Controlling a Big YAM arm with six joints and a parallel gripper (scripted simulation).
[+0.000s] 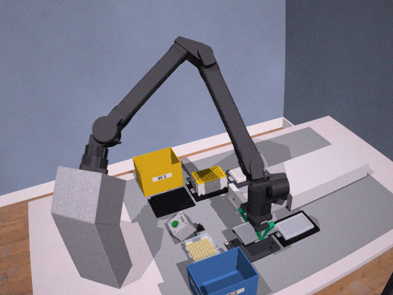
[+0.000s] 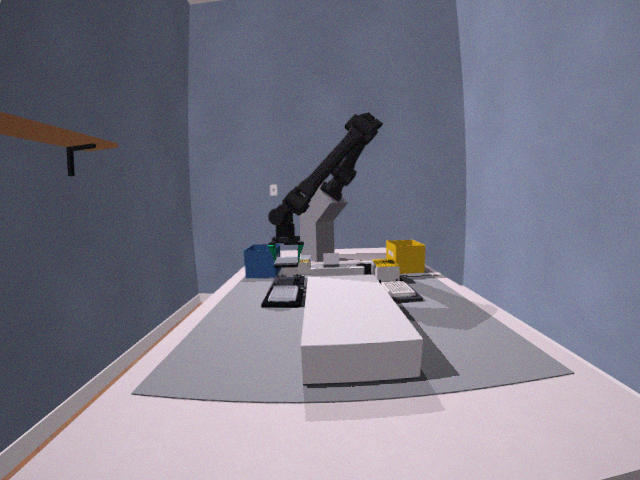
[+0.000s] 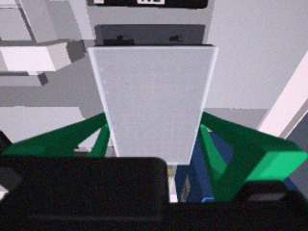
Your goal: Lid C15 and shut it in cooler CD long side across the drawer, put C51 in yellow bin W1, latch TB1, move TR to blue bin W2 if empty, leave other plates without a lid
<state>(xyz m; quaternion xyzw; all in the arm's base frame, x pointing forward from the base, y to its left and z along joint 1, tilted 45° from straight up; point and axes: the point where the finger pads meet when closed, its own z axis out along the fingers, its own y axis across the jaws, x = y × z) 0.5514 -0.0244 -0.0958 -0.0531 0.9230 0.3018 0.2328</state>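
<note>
Now: hand 230 mm to the right of the cooler drawer, 130 mm short of it and 70 mm above it. The rest, counted from my hand: black plate (right at my hand); tip box TB1 (180 mm behind, 50 mm below, 20 mm to the right); clear plate lid (right at my hand).
</note>
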